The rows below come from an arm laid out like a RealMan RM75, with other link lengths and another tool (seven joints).
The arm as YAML. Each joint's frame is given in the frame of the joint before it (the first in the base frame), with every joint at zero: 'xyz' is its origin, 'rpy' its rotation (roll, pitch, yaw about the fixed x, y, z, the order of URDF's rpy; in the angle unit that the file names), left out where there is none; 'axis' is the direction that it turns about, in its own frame. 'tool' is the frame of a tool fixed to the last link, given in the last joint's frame.
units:
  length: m
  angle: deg
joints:
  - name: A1
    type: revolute
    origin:
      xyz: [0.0, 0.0, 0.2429]
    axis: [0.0, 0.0, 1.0]
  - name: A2
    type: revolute
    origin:
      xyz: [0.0, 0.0, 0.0]
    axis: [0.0, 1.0, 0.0]
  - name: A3
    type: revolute
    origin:
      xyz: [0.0, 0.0, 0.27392]
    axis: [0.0, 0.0, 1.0]
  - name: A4
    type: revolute
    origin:
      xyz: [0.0, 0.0, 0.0]
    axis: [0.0, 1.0, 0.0]
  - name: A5
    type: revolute
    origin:
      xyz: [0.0, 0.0, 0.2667]
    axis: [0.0, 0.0, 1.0]
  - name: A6
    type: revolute
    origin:
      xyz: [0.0, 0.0, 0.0]
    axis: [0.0, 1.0, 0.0]
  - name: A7
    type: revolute
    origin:
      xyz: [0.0, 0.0, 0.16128]
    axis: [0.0, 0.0, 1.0]
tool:
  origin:
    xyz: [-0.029, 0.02, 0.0]
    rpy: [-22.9, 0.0, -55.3]
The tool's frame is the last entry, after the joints.
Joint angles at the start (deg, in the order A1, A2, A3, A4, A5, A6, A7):
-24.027, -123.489, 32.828, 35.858, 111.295, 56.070, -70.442
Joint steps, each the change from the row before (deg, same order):
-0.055, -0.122, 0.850, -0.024, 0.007, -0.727, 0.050
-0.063, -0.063, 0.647, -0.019, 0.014, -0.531, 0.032
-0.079, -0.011, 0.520, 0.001, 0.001, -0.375, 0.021
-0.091, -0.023, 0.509, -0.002, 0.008, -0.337, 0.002
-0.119, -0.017, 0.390, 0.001, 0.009, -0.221, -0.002
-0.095, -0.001, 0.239, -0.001, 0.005, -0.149, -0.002
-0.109, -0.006, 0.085, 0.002, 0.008, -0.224, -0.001
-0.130, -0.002, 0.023, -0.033, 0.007, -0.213, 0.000
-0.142, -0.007, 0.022, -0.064, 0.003, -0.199, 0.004
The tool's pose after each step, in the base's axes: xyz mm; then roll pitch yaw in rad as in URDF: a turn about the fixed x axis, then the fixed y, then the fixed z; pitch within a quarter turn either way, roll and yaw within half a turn. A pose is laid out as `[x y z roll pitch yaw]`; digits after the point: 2 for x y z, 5 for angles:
[-416.08 376.27 -49.89 2.64107 -0.86791 1.73681]
[-415.50 377.11 -51.68 2.65523 -0.86450 1.72451]
[-414.86 378.09 -52.71 2.66668 -0.86187 1.71340]
[-414.02 379.06 -53.89 2.67687 -0.85871 1.70293]
[-412.96 380.12 -54.81 2.68416 -0.85589 1.69402]
[-412.24 380.95 -55.28 2.68896 -0.85436 1.68810]
[-411.87 381.95 -55.32 2.69301 -0.85546 1.68478]
[-411.51 382.97 -55.35 2.69582 -0.85685 1.68279]
[-411.03 383.96 -55.60 2.69789 -0.85772 1.68123]

